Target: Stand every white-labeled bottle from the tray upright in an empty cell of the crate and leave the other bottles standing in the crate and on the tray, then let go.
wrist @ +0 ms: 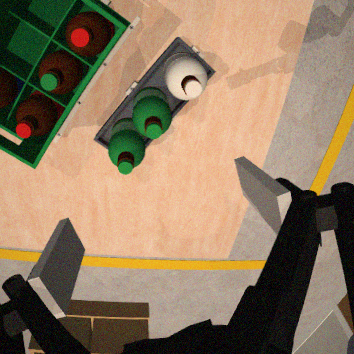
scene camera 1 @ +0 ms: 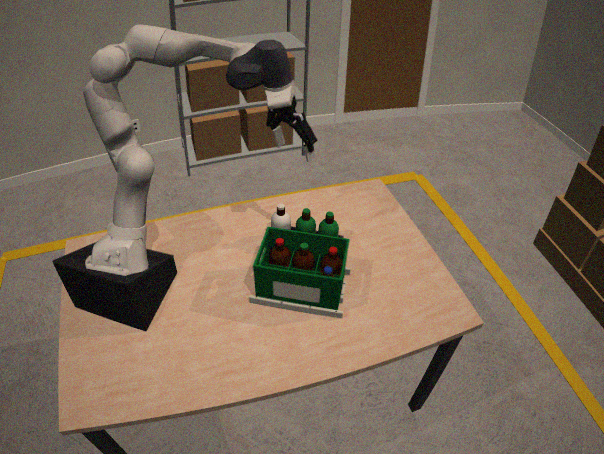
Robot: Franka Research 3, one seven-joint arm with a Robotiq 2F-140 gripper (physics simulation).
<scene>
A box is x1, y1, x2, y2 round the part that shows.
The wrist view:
gripper: [0, 156, 353, 353]
green-capped brown bottle: [38, 47, 88, 93]
</scene>
